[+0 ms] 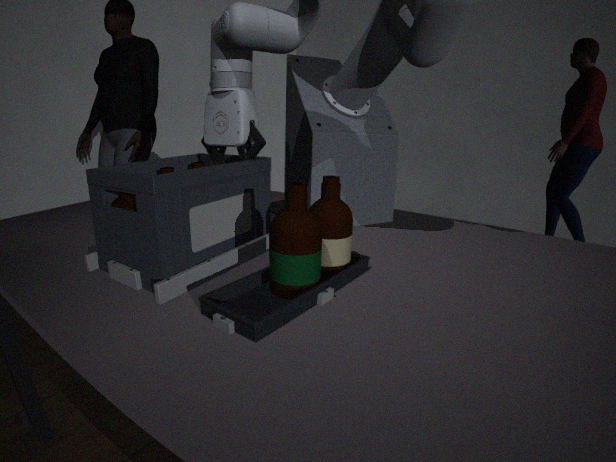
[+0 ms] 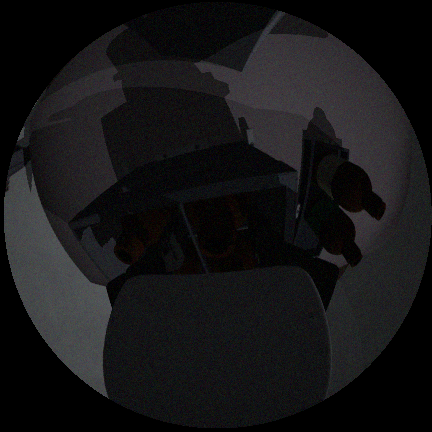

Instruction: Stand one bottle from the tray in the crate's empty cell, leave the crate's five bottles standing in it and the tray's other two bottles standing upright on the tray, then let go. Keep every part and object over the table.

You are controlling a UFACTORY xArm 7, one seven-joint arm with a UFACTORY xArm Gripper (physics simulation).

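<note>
The grey crate stands upright. Amber bottle tops show in it; its cells are too dark to count the bottles. My gripper is open over the crate's far part, fingertips about at the rim and partly hidden. An amber bottle shows in the crate close to the fingers, not gripped. The dark tray lies beside the crate. A green-label bottle and a cream-label bottle stand upright on it.
White brackets sit along the crate's base, and small white clips are at the tray's edge. The grey robot base stands behind the crate and tray. The table's edge runs along the near left. Two people stand beyond the table.
</note>
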